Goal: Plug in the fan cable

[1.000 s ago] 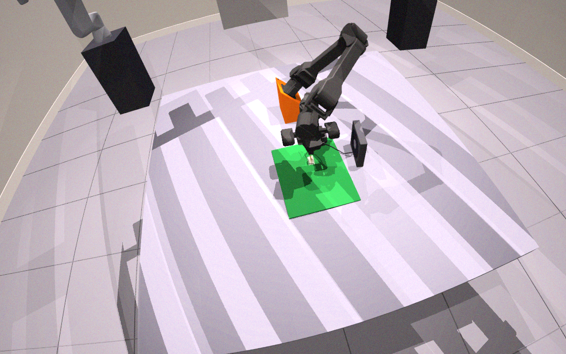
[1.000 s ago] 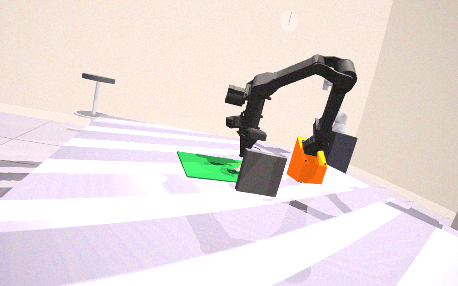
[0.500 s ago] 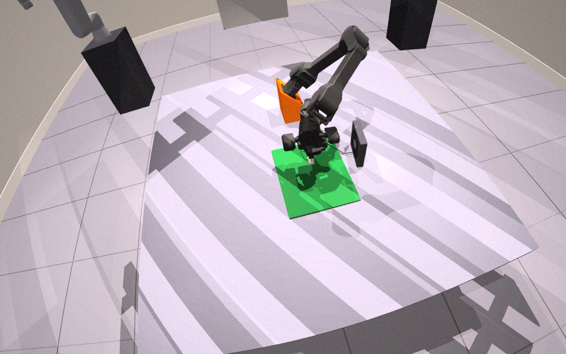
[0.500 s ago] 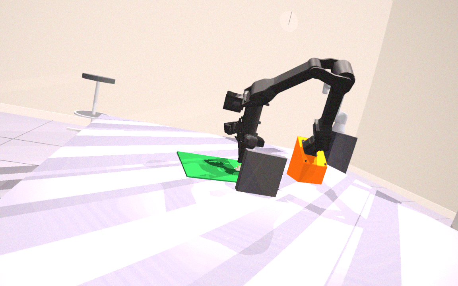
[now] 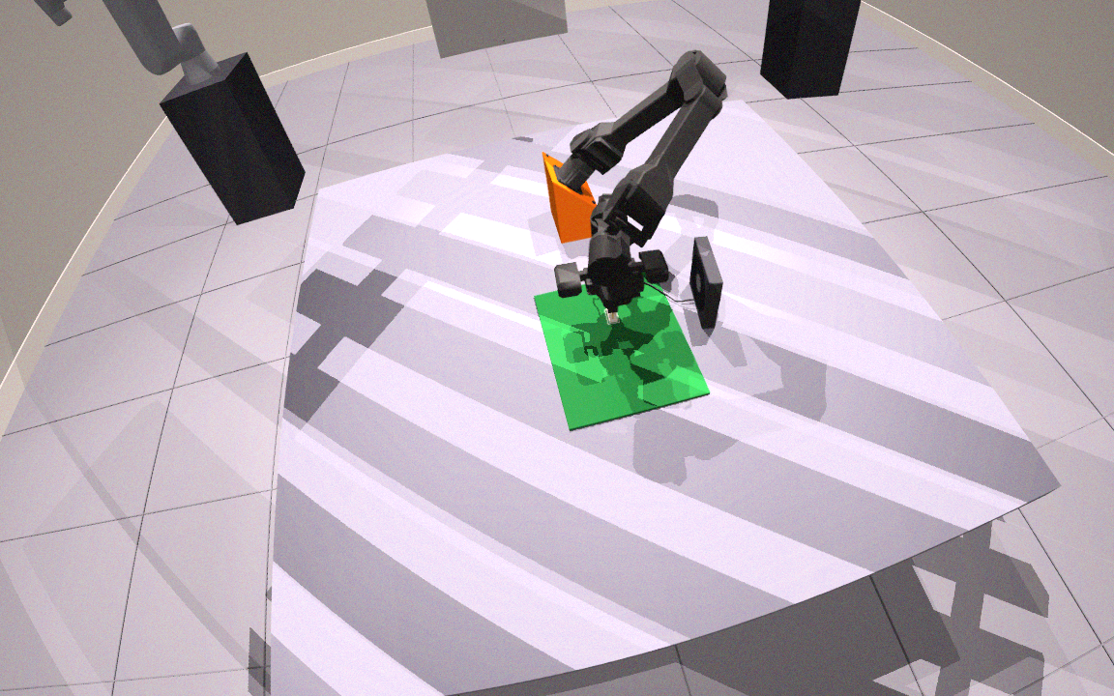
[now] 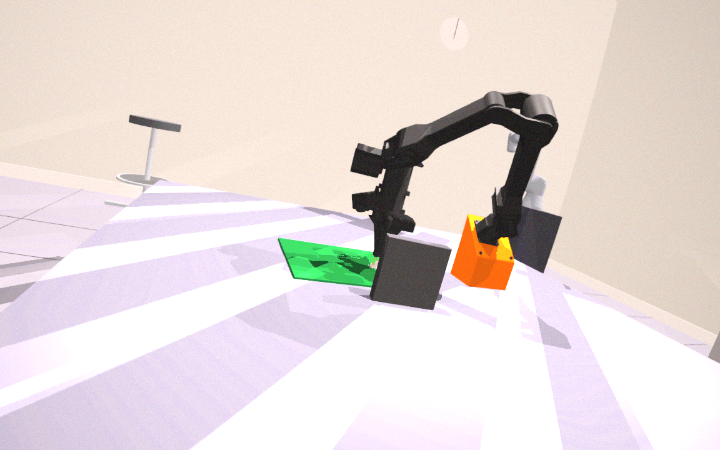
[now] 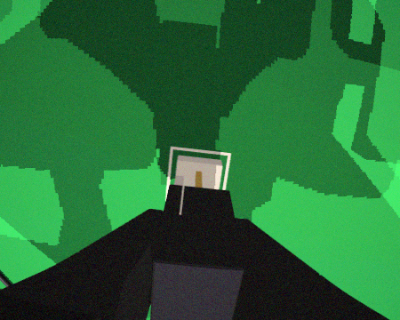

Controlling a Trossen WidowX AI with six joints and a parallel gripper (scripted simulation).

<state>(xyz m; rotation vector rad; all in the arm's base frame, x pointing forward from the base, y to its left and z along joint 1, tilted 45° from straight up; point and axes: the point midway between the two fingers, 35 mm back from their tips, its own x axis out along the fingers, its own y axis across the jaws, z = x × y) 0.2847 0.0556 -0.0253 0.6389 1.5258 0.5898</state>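
Right now my gripper tip is 4 cm above the fan header and 1 cm past it. Round my gripper tip: dark fan: 16 cm to the left, 2 cm above; green board: 6 cm below, 5 cm ahead, 1 cm to the right; black plug: 1 cm behind, 1 cm above.
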